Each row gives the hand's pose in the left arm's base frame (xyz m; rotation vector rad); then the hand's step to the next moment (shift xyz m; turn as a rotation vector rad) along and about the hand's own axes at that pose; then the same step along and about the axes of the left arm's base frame.
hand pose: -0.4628 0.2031 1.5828 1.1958 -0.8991 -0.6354
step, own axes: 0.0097 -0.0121 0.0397 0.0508 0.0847 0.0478
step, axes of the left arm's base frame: -0.0285 -0.0313 -0.0050 -0.0180 -0.0431 0.0993
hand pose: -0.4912 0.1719 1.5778 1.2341 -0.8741 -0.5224
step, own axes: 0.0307 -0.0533 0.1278 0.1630 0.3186 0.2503
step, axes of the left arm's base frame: -0.0793 -0.1132 -0.0318 -0.1407 -0.1823 0.3710
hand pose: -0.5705 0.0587 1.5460 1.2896 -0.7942 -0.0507
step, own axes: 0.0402 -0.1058 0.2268 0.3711 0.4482 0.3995
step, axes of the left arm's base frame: -0.0540 -0.2405 -0.0589 -0.1192 -0.3605 0.5950
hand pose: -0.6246 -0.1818 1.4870 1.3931 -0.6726 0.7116
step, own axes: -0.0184 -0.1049 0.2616 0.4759 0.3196 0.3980
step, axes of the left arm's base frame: 0.0691 -0.2666 -0.0625 0.0467 -0.3596 0.5962
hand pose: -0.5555 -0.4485 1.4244 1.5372 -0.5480 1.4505
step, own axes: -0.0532 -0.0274 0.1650 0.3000 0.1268 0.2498
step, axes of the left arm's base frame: 0.0992 -0.1394 -0.0389 0.0902 -0.1903 0.3523
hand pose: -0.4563 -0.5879 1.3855 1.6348 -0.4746 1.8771
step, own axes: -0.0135 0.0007 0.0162 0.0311 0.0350 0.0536
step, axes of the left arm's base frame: 0.0128 -0.0133 -0.0102 0.0165 -0.0535 0.0440
